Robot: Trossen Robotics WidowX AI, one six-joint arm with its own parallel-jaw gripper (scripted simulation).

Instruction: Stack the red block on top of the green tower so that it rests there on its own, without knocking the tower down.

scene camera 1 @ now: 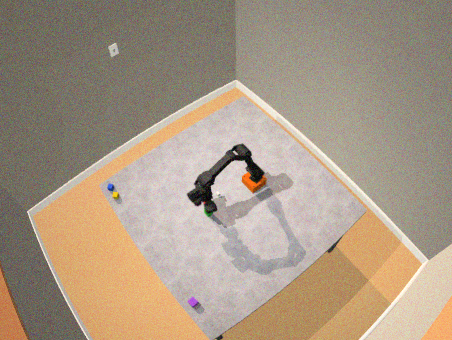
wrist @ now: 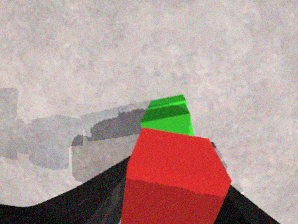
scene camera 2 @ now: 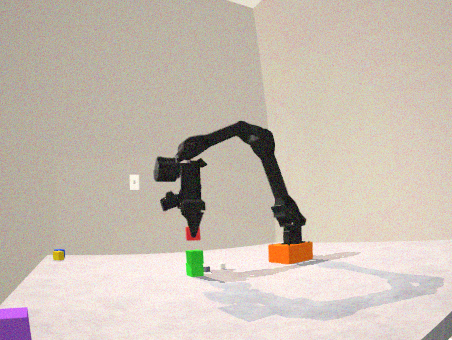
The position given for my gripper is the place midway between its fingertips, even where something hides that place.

Note:
My gripper (scene camera 2: 193, 237) holds a red block.
My gripper shows as well in the wrist view (wrist: 169, 170).

